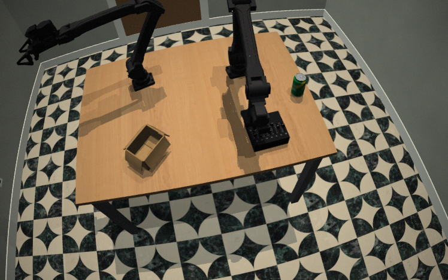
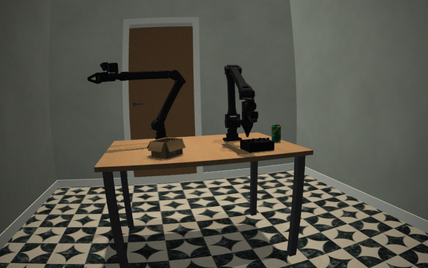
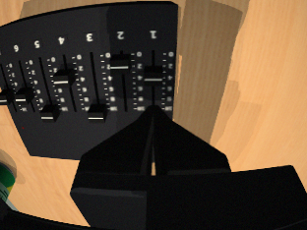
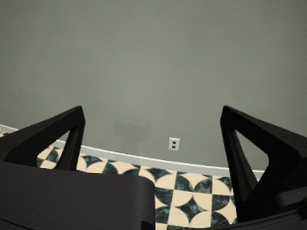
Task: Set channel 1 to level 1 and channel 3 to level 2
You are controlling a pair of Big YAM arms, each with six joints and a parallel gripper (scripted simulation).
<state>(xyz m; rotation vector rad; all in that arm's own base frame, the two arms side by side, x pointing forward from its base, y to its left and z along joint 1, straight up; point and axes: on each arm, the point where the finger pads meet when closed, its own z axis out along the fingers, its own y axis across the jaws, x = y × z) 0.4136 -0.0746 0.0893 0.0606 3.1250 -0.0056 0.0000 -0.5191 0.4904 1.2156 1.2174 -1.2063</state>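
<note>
My left hand is 20 mm short of the channel 1 fader knob and 20 mm above it. Also, from my left hand: channel 2 cap (20 mm ahead, 30 mm to the left, 20 mm below); channel 3 knob (20 mm behind, 40 mm to the left, 20 mm below); channel 4 fader cap (10 mm ahead, 70 mm to the left, 20 mm below).
</note>
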